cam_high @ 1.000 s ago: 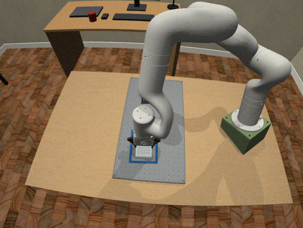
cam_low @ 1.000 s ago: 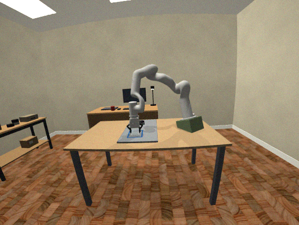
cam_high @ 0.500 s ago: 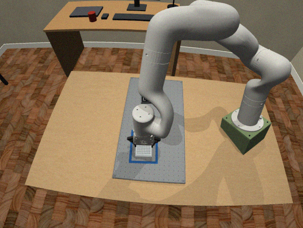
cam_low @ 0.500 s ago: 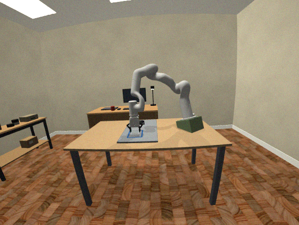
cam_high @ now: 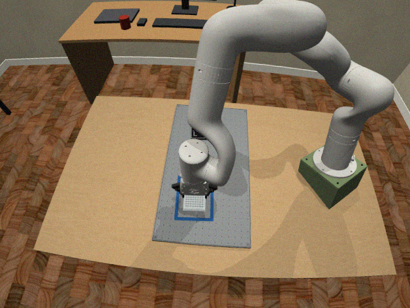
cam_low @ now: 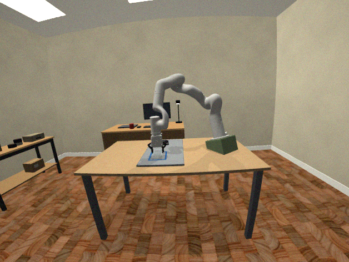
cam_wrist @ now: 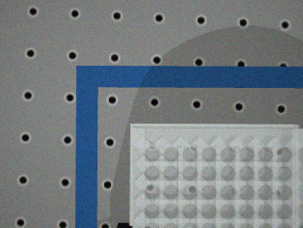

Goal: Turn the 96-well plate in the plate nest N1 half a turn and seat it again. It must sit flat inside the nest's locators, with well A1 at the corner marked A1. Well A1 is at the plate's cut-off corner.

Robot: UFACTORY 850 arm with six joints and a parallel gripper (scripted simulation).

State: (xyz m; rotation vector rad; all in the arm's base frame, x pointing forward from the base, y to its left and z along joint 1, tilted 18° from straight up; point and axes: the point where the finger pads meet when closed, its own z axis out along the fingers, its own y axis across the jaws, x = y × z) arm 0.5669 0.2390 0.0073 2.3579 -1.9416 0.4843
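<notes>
Right now the plate nest is 4 cm ahead of my hand, 37 cm to the right of it and 3 cm below it. Round my hand: 96-well plate (1 cm below).
</notes>
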